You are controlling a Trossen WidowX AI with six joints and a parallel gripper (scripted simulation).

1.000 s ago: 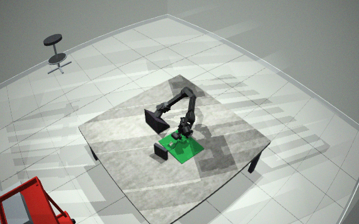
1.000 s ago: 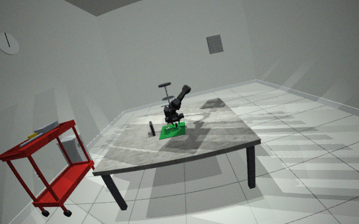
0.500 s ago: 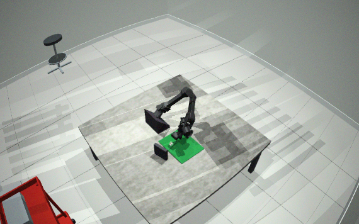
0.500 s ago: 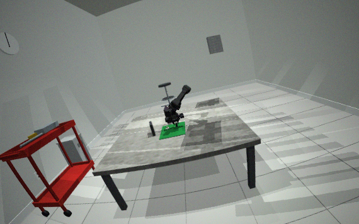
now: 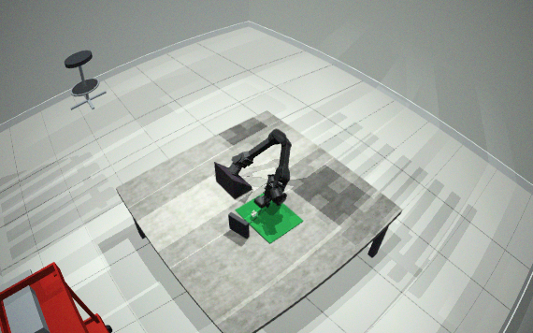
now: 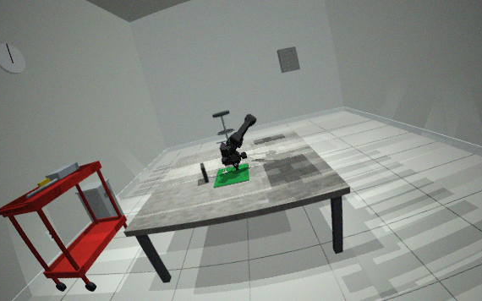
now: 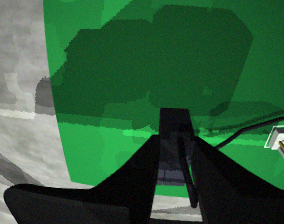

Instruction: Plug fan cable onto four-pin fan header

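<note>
My gripper tip is 60 mm short of the green board, 30 mm to the left of it and 40 mm above it. Also, from my gripper tip: black fan 70 mm ahead, 220 mm to the right, 40 mm above; then white four-pin header 10 mm ahead, 100 mm to the right, 20 mm below; then dark plug 10 mm behind.
</note>
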